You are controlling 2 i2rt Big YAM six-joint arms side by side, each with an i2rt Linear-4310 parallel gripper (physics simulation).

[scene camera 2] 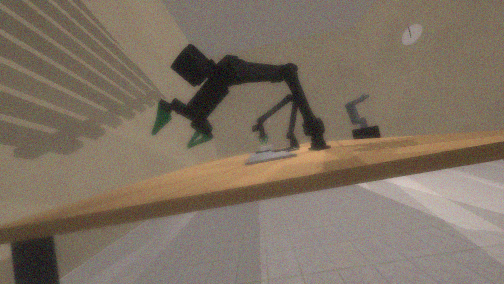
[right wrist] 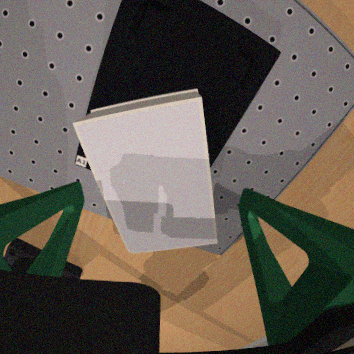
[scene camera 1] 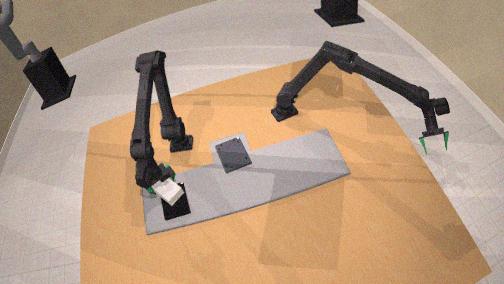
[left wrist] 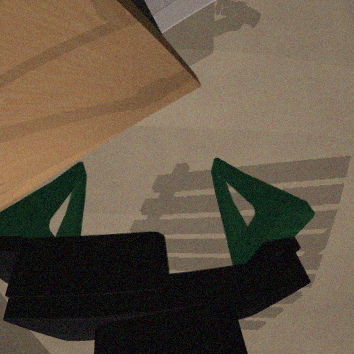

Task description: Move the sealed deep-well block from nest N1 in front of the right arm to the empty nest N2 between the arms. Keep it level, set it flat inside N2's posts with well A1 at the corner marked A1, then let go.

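Frame: origin at the left arm's base, x ahead, y left, z up, level; millimetres.
Seen in the pictures: left gripper, fingertip midpoint: (scene camera 2: 171,141) (scene camera 1: 436,152) (left wrist: 150,165); right gripper, fingertip midpoint: (scene camera 2: 264,143) (right wrist: 162,193) (scene camera 1: 164,187); left arm's base, link origin: (scene camera 2: 319,149) (scene camera 1: 284,112); right arm's base, link origin: (scene camera 2: 295,147) (scene camera 1: 181,144).
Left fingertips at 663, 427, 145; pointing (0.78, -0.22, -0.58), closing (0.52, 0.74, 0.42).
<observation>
Pixels of each thing's middle, then the offset from my left fingertips to it, as dx, dy, dz. "spot": a spot on its surface instead. Level surfaces: height alone.
- white sealed block, body centre: (right wrist: 158,179) (scene camera 1: 167,189) -473, -1092, -96
- black nest N1, body centre: (right wrist: 166,109) (scene camera 1: 174,200) -421, -1081, -123
- N1's A1 label, surface spot: (right wrist: 81,161) spot: -492, -1021, -120
- Dark grey nest N2, body centre: (scene camera 1: 232,153) -533, -756, -121
- wooden table, surface height: dz -145
The white sealed block (scene camera 1: 169,192) (right wrist: 150,145) lies skewed across black nest N1 (scene camera 1: 176,210) (right wrist: 185,50), overhanging its edge. It looks tilted; its exact contact is hidden. N1's A1 label (right wrist: 81,161) shows beside the block. Dark grey nest N2 (scene camera 1: 232,154) is empty, with small corner posts and a pale mark at its upper right corner. My right gripper (scene camera 1: 161,181) (scene camera 2: 264,140) (right wrist: 162,193) is open close above the block, fingers apart at either side of its near end, not clamping it. My left gripper (scene camera 1: 436,151) (scene camera 2: 171,141) (left wrist: 150,165) is open and empty, beyond the table edge.
The grey perforated board (scene camera 1: 300,160) (scene camera 2: 272,158) (right wrist: 30,100) carries N1, and N2 sits at its upper edge in scene camera 1. The wooden table (scene camera 1: 390,210) (scene camera 2: 150,195) (left wrist: 60,75) extends around it. Black pedestals (scene camera 1: 50,77) stand on the floor behind the table.
</observation>
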